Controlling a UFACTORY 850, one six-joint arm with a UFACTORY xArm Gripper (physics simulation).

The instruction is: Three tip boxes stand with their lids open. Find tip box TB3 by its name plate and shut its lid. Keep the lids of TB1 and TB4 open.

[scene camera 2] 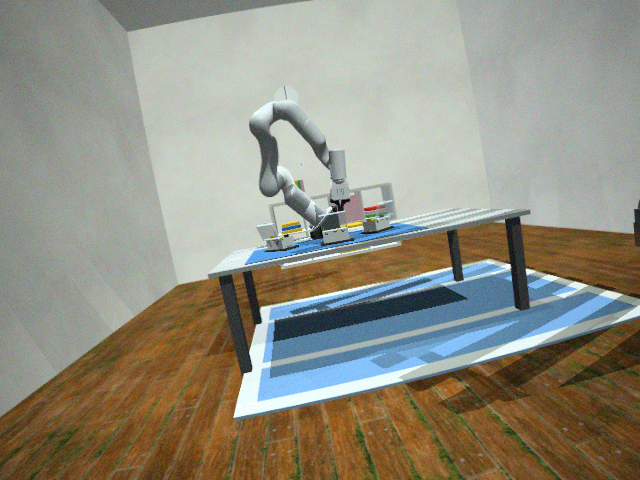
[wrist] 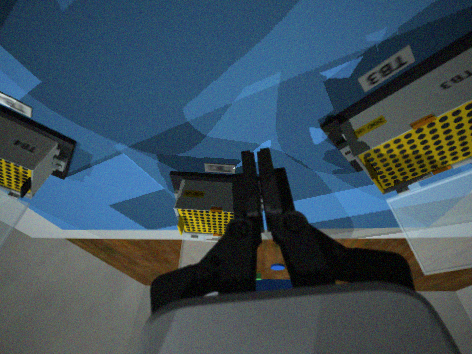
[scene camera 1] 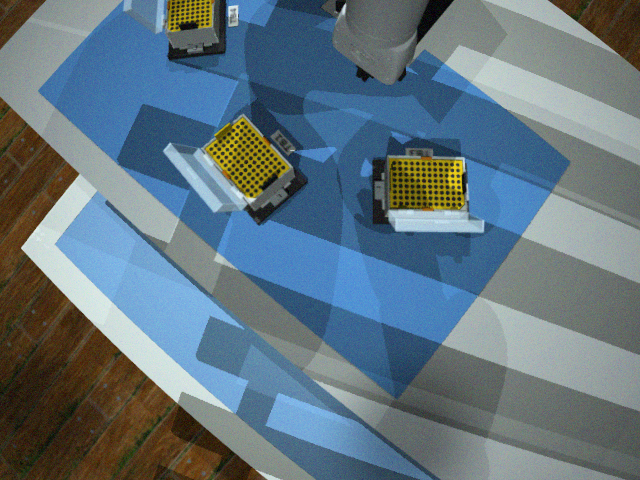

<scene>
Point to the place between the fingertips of the gripper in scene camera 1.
366,72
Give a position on a name plate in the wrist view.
404,57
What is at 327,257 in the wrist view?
The gripper.
</scene>
